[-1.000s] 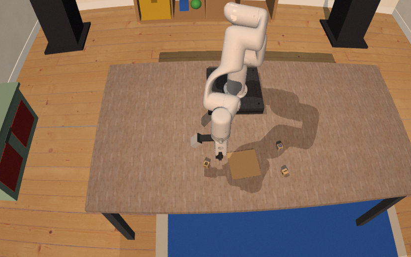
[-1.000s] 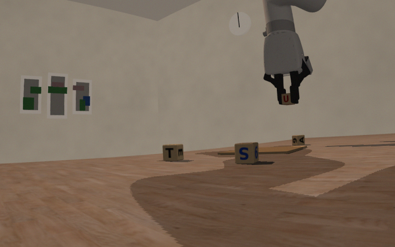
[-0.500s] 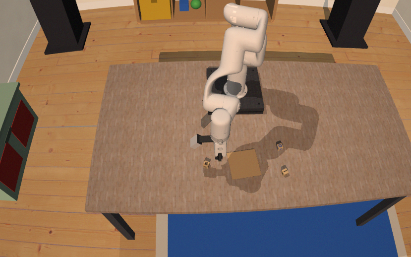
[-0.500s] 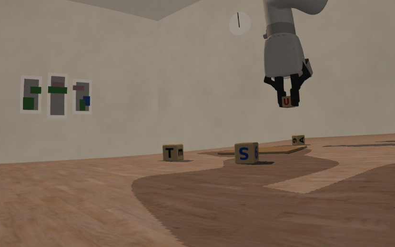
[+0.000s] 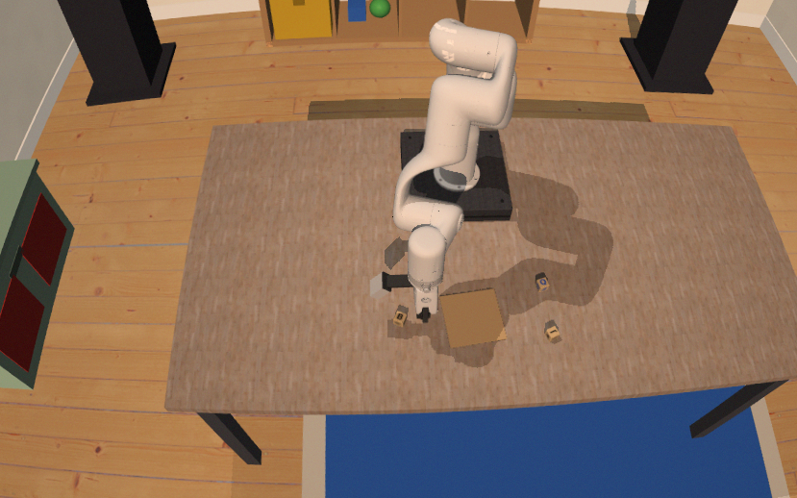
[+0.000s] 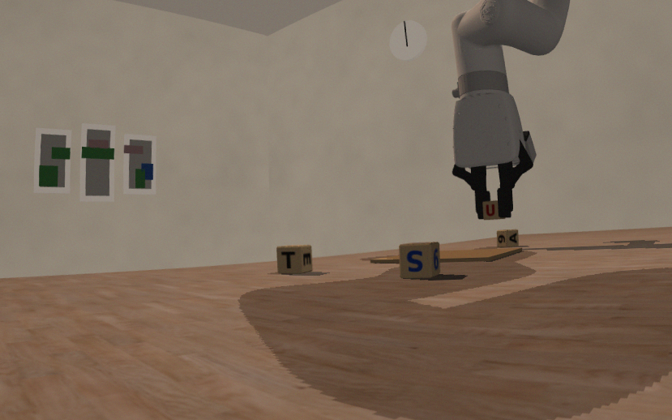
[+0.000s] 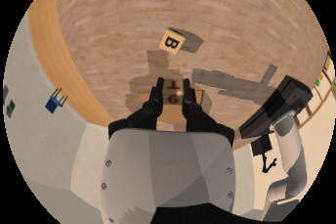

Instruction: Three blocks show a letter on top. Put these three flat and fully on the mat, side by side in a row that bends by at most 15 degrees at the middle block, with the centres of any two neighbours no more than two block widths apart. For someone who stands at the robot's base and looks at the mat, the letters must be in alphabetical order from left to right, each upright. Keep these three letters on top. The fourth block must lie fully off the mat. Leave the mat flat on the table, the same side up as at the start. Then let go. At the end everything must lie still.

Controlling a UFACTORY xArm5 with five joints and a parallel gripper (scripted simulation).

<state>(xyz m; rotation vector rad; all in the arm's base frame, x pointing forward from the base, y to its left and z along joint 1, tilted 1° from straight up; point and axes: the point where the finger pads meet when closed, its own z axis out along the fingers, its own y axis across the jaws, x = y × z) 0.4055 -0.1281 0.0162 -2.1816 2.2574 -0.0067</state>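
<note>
Now: hand 120 mm to the right of the tan mat, 60 mm above it and 10 mm short of it. Also, from my hand: letter block 10 mm below.
</note>
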